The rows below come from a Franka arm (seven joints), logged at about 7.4 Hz.
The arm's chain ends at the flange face. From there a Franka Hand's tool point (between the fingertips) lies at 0.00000 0.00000 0.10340 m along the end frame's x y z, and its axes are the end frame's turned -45 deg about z.
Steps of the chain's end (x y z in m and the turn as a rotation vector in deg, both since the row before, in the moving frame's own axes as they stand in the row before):
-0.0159 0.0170 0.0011 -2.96 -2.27 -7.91
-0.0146 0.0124 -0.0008 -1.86 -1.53 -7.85
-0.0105 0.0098 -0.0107 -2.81 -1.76 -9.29
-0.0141 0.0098 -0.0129 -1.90 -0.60 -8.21
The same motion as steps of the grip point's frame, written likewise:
-0.0299 0.0021 0.0009 -0.49 -3.70 -7.91
-0.0234 -0.0008 -0.0009 -0.23 -2.40 -7.85
-0.0200 0.0013 -0.0109 -0.74 -3.23 -9.29
-0.0200 -0.0012 -0.0130 -0.92 -1.77 -8.21

